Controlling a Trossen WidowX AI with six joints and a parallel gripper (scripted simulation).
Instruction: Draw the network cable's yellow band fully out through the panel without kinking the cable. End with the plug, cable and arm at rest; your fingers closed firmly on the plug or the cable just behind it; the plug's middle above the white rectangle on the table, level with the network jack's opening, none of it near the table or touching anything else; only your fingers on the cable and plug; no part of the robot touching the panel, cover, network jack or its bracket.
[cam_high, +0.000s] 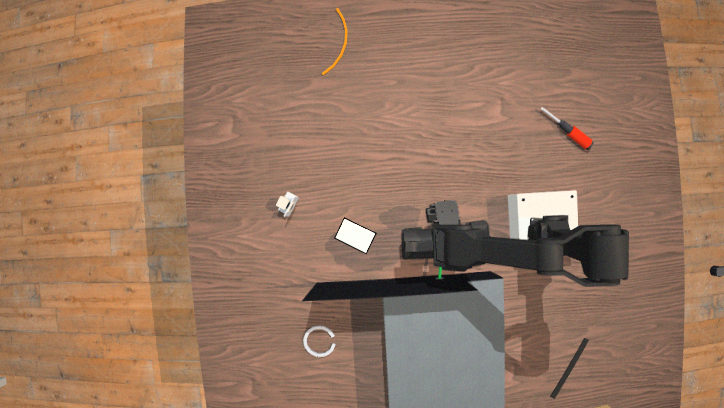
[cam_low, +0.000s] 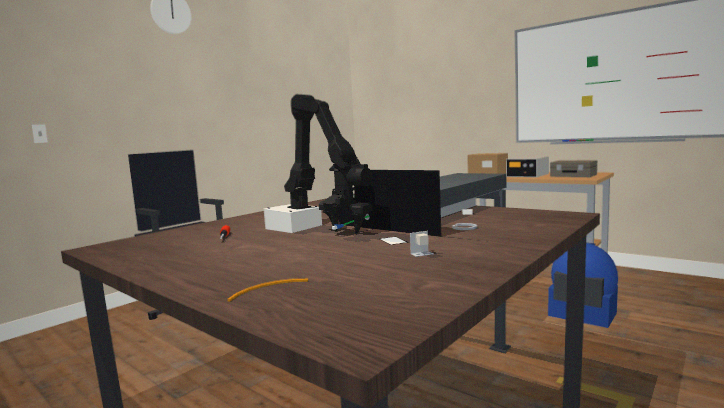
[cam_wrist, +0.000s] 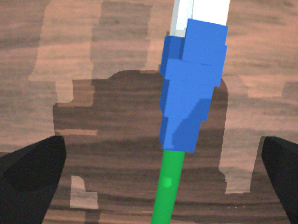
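My hand is 4 cm to the left of the blue plug and 1 cm above it. Round my hand: black panel 16 cm ahead, 12 cm to the left, 6 cm above; red screwdriver 30 cm behind, 29 cm to the right, 2 cm below; white rectangle 20 cm ahead, 4 cm below, 1 cm to the left.
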